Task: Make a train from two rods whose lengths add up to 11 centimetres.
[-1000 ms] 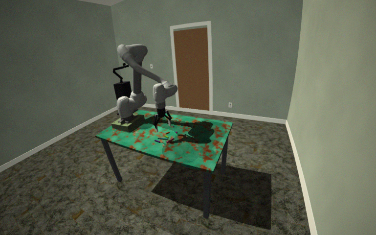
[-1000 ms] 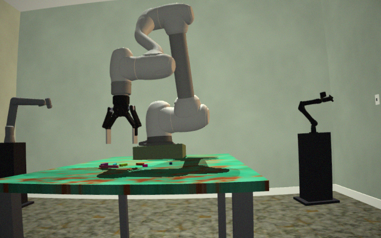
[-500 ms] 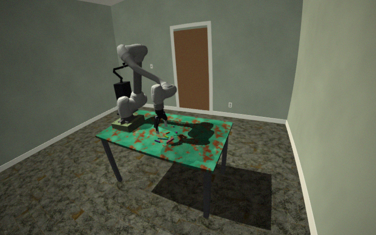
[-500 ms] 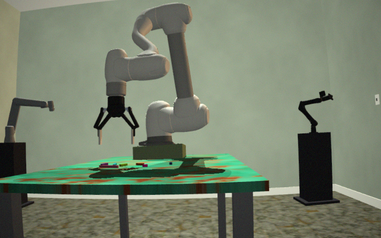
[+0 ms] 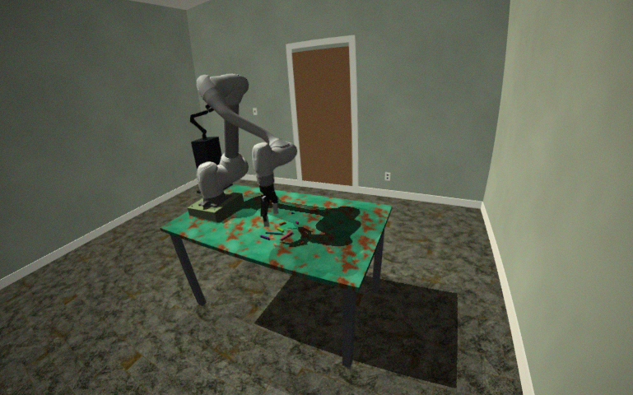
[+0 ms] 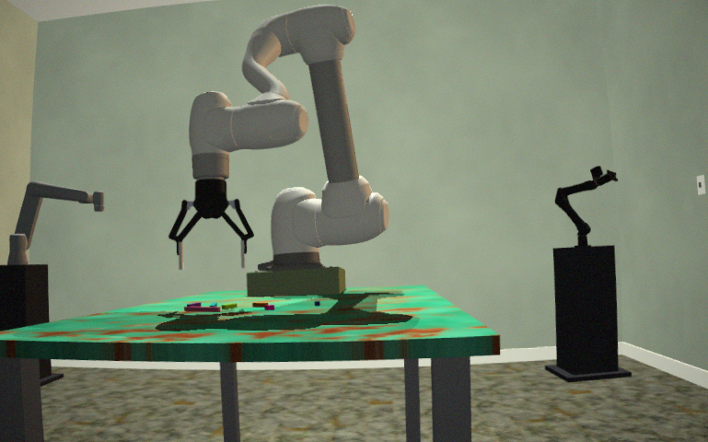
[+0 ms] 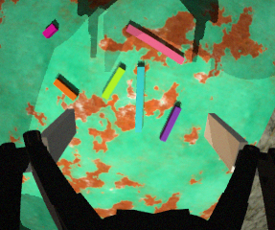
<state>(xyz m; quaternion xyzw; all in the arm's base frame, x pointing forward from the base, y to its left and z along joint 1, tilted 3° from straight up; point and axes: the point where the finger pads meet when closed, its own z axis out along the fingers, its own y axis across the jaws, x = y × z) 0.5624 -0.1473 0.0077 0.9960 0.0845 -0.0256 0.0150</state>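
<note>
The turquoise rod is 10 cm below my hand. Also, from my hand: purple rod: 3 cm behind, 6 cm to the right, 10 cm below; then lime rod: 2 cm ahead, 4 cm to the left, 10 cm below; then pink rod: 8 cm ahead, 1 cm to the right, 10 cm below.
</note>
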